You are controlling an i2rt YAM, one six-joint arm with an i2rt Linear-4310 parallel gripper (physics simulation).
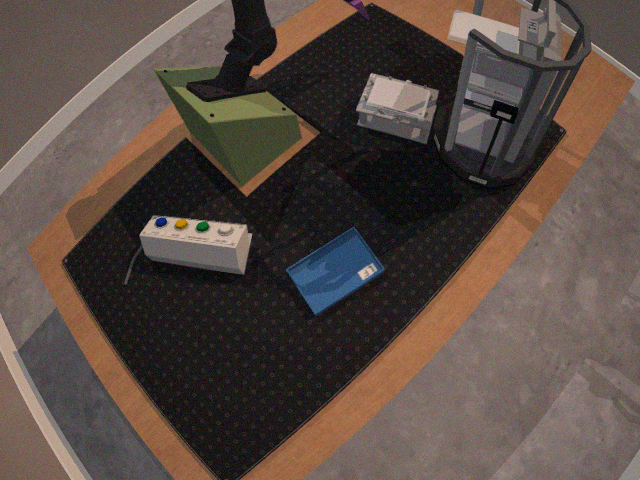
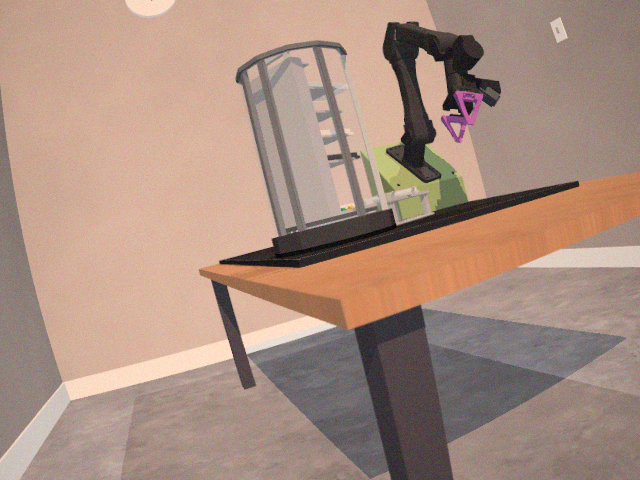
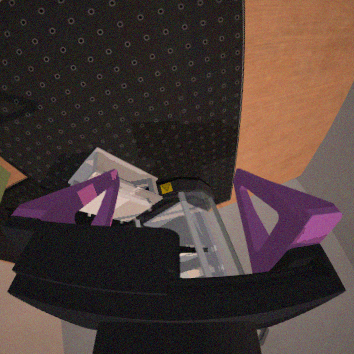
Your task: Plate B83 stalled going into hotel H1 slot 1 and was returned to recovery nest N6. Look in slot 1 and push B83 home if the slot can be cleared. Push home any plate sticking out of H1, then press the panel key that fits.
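Note:
Hotel H1 is a tall grey cage with shelves. Pale plate-like pieces and a dark one show at several levels; I cannot tell which is slot 1 or how far any plate sticks out. A low white nest beside it bears a pale plate; neither label is readable. The white panel has blue, yellow, green and white keys; their text is unreadable. My gripper is open and empty, above the mat near the nest and hotel.
A black square on a thin stalk stands at the hotel's front. A blue tray lies on the black mat. The green pedestal carries the arm. A white slab lies behind the hotel.

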